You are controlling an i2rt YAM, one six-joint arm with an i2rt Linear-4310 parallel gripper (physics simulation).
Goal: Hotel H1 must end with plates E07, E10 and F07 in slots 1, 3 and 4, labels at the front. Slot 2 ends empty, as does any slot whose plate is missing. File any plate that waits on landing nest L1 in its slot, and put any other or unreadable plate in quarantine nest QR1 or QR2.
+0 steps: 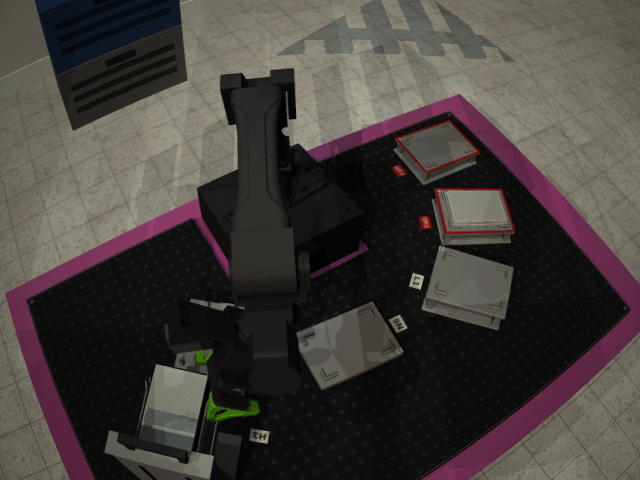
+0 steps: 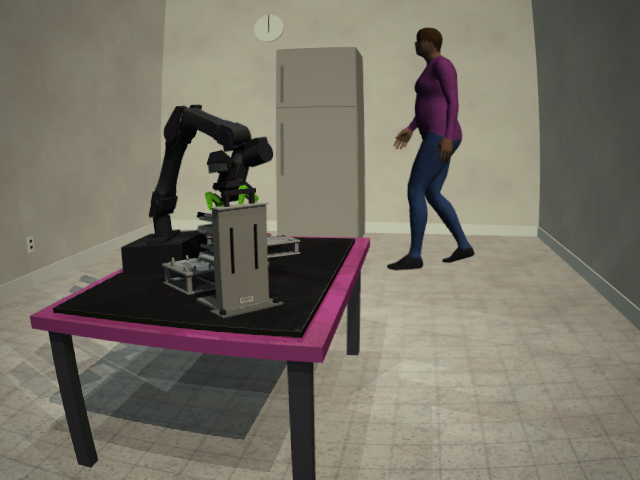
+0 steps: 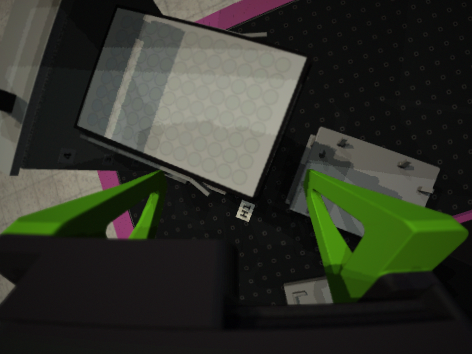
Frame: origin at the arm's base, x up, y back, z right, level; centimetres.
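Seen in the pictures: gripper, fingertip midpoint: [image 1: 205,392] [image 3: 235,177]; arm's base, link origin: [image 2: 164,238].
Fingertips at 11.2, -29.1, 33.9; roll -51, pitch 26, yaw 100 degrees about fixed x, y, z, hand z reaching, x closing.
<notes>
Offsets run from my fingertips to a thing's top centre, as dx, dy, dz. "spot": to the spot under its first point.
Hotel H1 [image 1: 200,465] [image 2: 242,248] [image 3: 42,135] stands at the table's near left. A pale plate with round wells {+2.6, -0.4, +5.5} [image 1: 178,390] [image 3: 215,100] lies in its uppermost visible level. It hides the levels below, and no plate label is readable. My gripper [image 1: 221,383] [image 2: 230,198] [image 3: 235,177] is open and empty, its green fingers spread near the plate's outer end; the plate is not between them. Landing nest L1 {-14.9, -5.8, -53.4} [image 1: 473,284] holds no plate. Quarantine nest QR1 {spot: -19.9, +13.4, -64.1} [image 1: 437,206] holds a pale plate {-15.0, +6.0, -67.8} [image 1: 473,206], label unreadable. Quarantine nest QR2 {-15.9, +24.2, -75.3} [image 1: 439,147] is empty.
An empty flat nest marked N6 {-18.7, +0.6, -28.2} [image 1: 351,346] lies between H1 and L1. A raised nest with pegs {-12.9, +12.7, -8.1} [image 1: 181,360] [image 2: 188,266] [image 3: 385,175] stands beside the hotel, partly hidden by the arm. The H1 card {-20.4, -4.0, -4.9} [image 1: 259,436] [image 3: 245,211] lies on the mat. A person [image 2: 436,113] stands beyond the table.
</notes>
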